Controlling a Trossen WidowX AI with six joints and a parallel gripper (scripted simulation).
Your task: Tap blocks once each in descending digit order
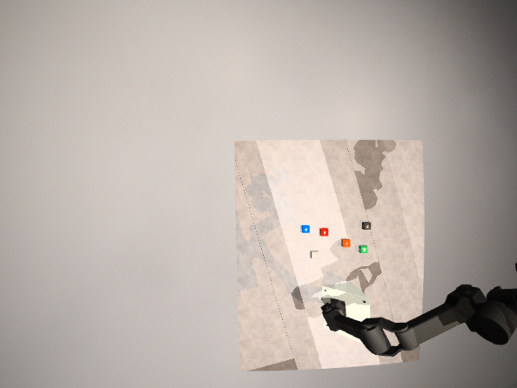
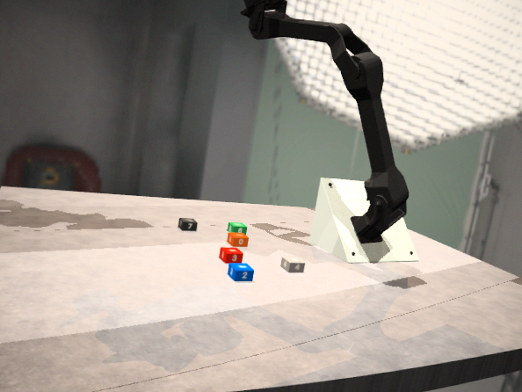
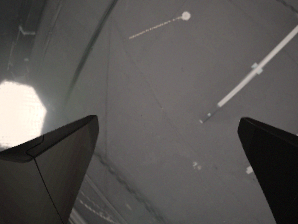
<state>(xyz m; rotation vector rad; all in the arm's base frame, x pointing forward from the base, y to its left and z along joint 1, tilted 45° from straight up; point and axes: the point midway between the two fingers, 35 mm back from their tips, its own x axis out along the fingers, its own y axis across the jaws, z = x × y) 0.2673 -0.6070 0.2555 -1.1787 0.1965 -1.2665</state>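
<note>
My gripper tip is 20 mm short of the black block, 80 mm to the right of it and 670 mm above it. From my gripper tip the other things lie so: green block: 90 mm behind, 100 mm to the left, 670 mm below; orange block: 50 mm behind, 180 mm to the left, 670 mm below; red block 3: 20 mm ahead, 280 mm to the left, 670 mm below.
</note>
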